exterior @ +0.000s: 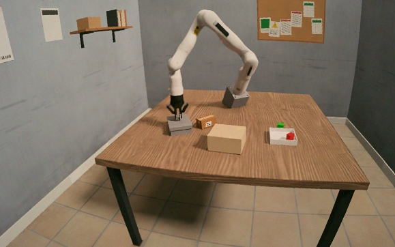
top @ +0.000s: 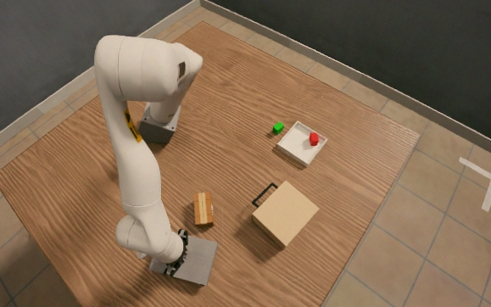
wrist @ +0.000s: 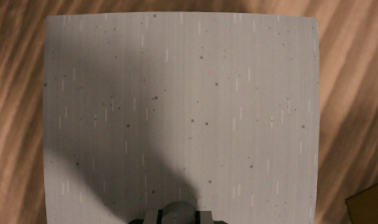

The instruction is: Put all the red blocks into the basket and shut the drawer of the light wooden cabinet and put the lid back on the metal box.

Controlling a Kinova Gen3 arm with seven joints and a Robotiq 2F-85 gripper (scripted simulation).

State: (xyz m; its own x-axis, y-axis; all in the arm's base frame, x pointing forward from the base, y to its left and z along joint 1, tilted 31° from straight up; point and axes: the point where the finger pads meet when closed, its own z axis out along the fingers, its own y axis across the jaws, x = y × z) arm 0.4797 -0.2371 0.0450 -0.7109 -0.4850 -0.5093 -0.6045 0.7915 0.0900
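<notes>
My hand is 5 cm above the grey metal box. Also, from my hand: grey lid: 3 cm below; then blue block: 12 cm to the left, 8 cm behind, 6 cm below; then brown cardboard box: 13 cm to the left, 10 cm behind, 4 cm below.
</notes>
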